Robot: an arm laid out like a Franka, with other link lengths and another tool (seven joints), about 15 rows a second.
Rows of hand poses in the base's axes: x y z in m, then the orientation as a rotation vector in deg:
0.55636 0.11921 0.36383 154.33 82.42 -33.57
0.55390 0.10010 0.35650 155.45 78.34 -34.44
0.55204 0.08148 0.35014 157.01 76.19 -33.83
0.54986 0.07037 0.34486 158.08 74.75 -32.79
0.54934 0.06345 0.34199 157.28 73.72 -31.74
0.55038 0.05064 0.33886 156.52 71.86 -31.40
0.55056 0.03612 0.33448 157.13 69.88 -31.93
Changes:
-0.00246 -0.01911 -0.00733 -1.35 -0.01 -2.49
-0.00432 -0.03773 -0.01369 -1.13 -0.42 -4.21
-0.00650 -0.04884 -0.01897 -0.87 -1.08 -5.34
-0.00702 -0.05576 -0.02184 -1.83 -2.20 -5.46
-0.00598 -0.06857 -0.02497 -3.27 -3.02 -6.05
-0.00580 -0.08309 -0.02935 -3.80 -2.89 -7.34

